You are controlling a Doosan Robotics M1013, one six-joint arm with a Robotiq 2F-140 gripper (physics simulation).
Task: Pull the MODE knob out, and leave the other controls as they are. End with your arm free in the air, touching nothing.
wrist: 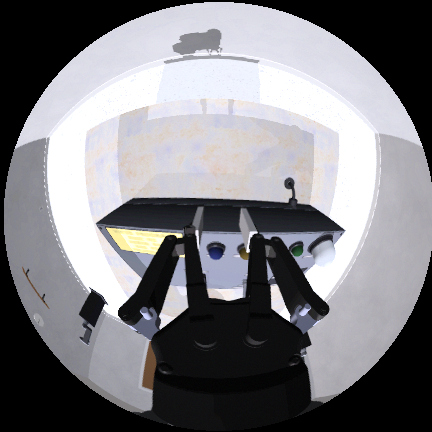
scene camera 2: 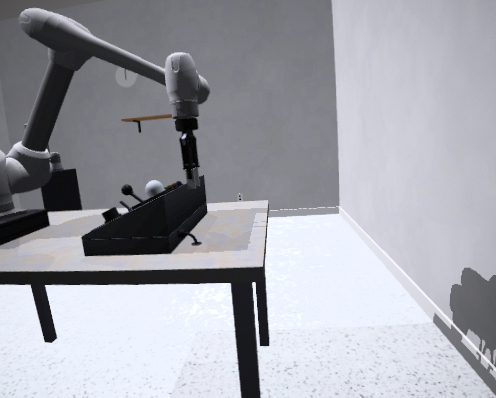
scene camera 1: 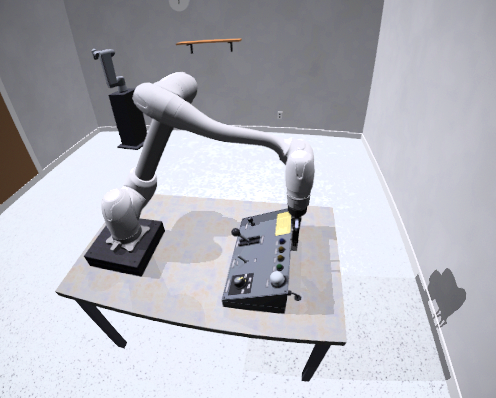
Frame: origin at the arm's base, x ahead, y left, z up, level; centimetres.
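Seen in the pictures: gripper, between the fingertips: (wrist: 221, 215) (scene camera 2: 194, 187) (scene camera 1: 294, 245); arm's base, origin of its link: (scene camera 1: 128, 236).
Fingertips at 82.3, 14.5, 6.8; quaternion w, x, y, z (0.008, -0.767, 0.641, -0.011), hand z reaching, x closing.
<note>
Offsets run from my fingertips to a thing's top centre, as dx, dy, dz. "*": to the spot under its first point.
The dark console (scene camera 1: 265, 272) (scene camera 2: 145, 220) (wrist: 150, 215) stands on the table with a sloped control face. No label is readable, so I cannot tell which control is MODE. A black knob {-17.6, -22.7, -1.8} (scene camera 1: 240, 281) (scene camera 2: 110, 215) with a yellow mark sits on a dark plate at the near left corner of the face. A small black control {-23.7, +12.8, -1.0} (scene camera 1: 250, 220) sits at the far left corner. My gripper (scene camera 1: 295, 244) (scene camera 2: 192, 181) (wrist: 221, 215) is partly open and empty, pointing down at the console's tall side, near the yellow note and the blue button. Whether the fingertips touch the console is unclear.
The face also carries a ball-topped lever {-27.3, +0.0, +2.1} (scene camera 1: 236, 232) (scene camera 2: 127, 189), a small lever {-20.5, -11.0, -1.6} (scene camera 1: 242, 258), a blue button {* -5.1, -1.1, +1.9} (scene camera 1: 282, 241) (wrist: 216, 251), a green button {* -2.5, -15.2, +2.0} (scene camera 1: 280, 267) (wrist: 297, 250), a white dome {* -1.9, -22.9, +4.6} (scene camera 1: 277, 279) (wrist: 322, 251) and a yellow note {* -7.4, +10.9, +0.5} (scene camera 1: 283, 224) (wrist: 142, 241). A curved black piece {* +6.6, -17.2, -13.7} (scene camera 1: 297, 297) (scene camera 2: 196, 243) (wrist: 289, 183) juts from its side.
</note>
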